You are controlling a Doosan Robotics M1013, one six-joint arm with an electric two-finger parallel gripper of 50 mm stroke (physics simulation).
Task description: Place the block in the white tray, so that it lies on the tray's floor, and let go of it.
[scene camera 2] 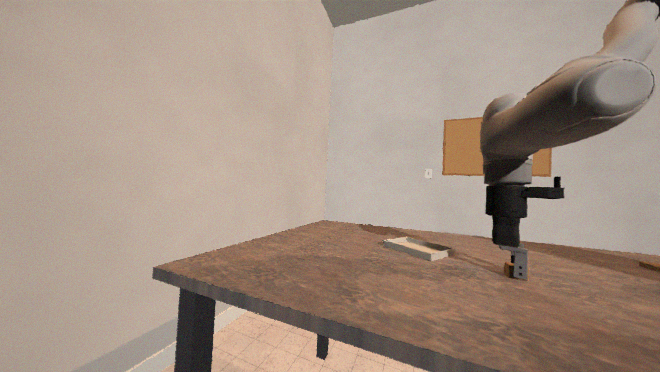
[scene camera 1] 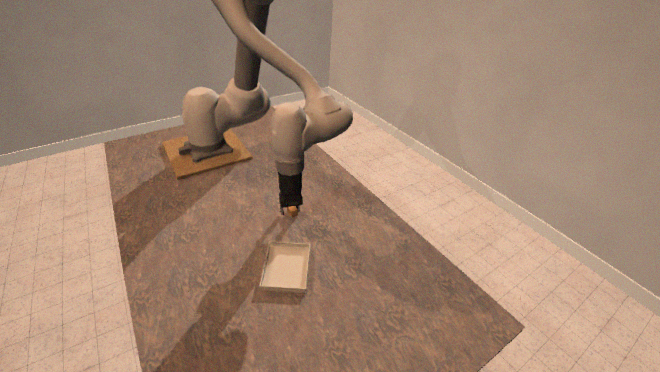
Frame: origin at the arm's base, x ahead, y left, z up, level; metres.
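Where they show: gripper, between the fingertips: [scene camera 2: 518, 273] [scene camera 1: 290, 211]; arm's base, origin of its link: [scene camera 1: 208, 148].
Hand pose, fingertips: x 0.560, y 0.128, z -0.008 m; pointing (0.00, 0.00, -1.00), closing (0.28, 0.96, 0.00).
Things, the pixels of their centre, and the offset from my fingertips. Level surfaces: height alone.
- small orange-brown block, middle of its body: [scene camera 2: 516, 271] [scene camera 1: 292, 210] dx +0.007, dy +0.006, dz +0.007 m
- white tray, middle of its body: [scene camera 1: 286, 265] [scene camera 2: 416, 247] dx +0.212, dy -0.122, dz +0.003 m
- brown table, height of its surface: dz -0.007 m
The small orange-brown block [scene camera 1: 293, 212] [scene camera 2: 508, 270] is on the table, partly hidden by the fingers. My gripper [scene camera 1: 290, 211] [scene camera 2: 516, 273] points straight down and is open, with its fingers lowered on either side of the block. In the scene camera 2 view the near finger covers much of the block. Whether a finger touches the block, I cannot tell. The white tray [scene camera 1: 283, 288] [scene camera 2: 439, 256] is a shallow rectangular box lying flat on the table, apart from the block and nearer to scene camera 1. Its floor is bare.
The brown table [scene camera 1: 380, 310] [scene camera 2: 300, 280] carries the arm's base on an orange-brown plate [scene camera 1: 182, 170] at the back in the scene camera 1 view. A board [scene camera 2: 462, 147] and a small white switch [scene camera 2: 428, 173] are on the wall.
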